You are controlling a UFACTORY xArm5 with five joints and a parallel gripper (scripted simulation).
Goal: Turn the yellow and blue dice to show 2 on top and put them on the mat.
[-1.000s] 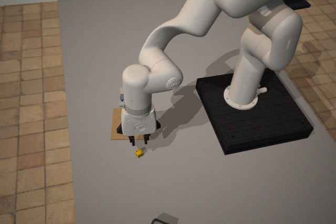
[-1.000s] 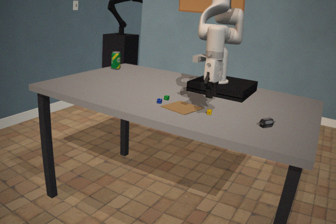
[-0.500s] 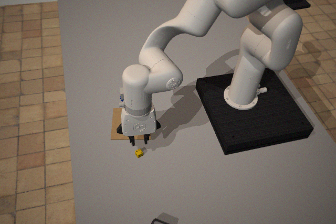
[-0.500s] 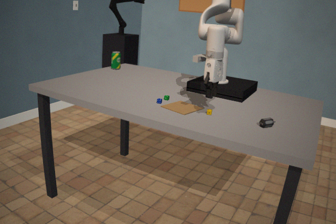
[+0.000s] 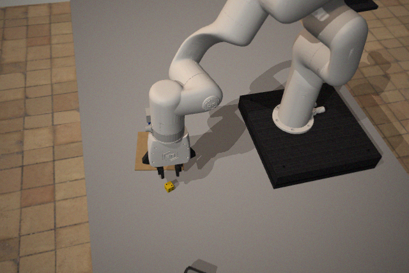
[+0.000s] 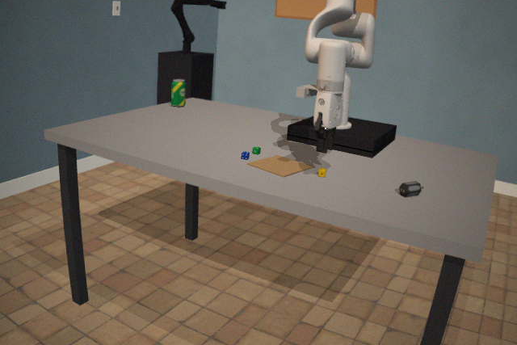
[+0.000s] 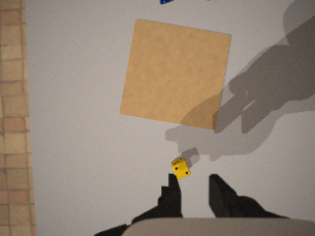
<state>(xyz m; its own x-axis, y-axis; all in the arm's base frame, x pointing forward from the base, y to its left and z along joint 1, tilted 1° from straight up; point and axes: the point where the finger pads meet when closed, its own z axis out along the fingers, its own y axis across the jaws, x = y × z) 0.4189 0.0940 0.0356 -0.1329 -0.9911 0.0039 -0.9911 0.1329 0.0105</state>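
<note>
Now: hand 8 cm above the yellow die. Round my hand: blue die 25 cm to the right, 8 cm below, 1 cm behind; then green die 25 cm to the right, 8 cm below, 8 cm behind; then mat 13 cm to the right, 9 cm below, 1 cm behind.
</note>
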